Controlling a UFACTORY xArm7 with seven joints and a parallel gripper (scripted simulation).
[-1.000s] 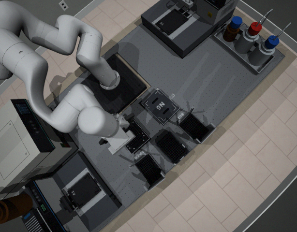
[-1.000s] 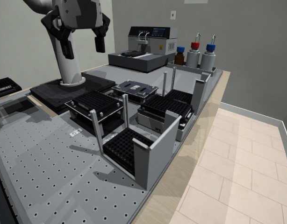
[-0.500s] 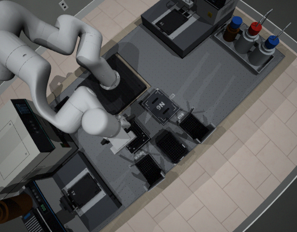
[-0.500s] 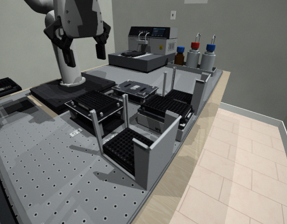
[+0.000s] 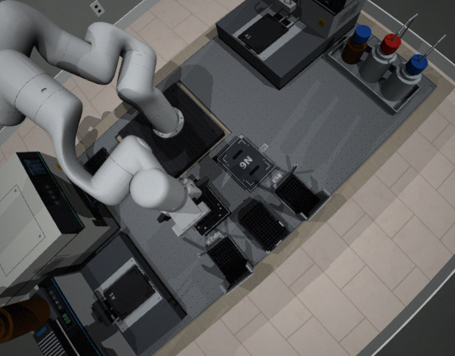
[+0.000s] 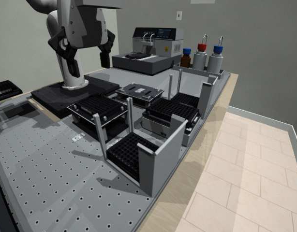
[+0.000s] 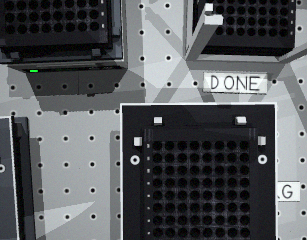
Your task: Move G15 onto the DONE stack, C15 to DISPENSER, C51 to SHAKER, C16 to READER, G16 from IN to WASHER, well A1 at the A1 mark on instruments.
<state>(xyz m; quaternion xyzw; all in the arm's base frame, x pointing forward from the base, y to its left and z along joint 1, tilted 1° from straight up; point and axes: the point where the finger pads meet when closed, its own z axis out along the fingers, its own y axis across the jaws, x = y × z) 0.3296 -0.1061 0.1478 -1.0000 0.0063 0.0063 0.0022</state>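
Now: the RG nest 120 mm below my hand. Also, from my hand: RG deck label 170 mm below, 80 mm to the right; then N6 nest 210 mm to the left, 140 mm below, 10 mm behind.
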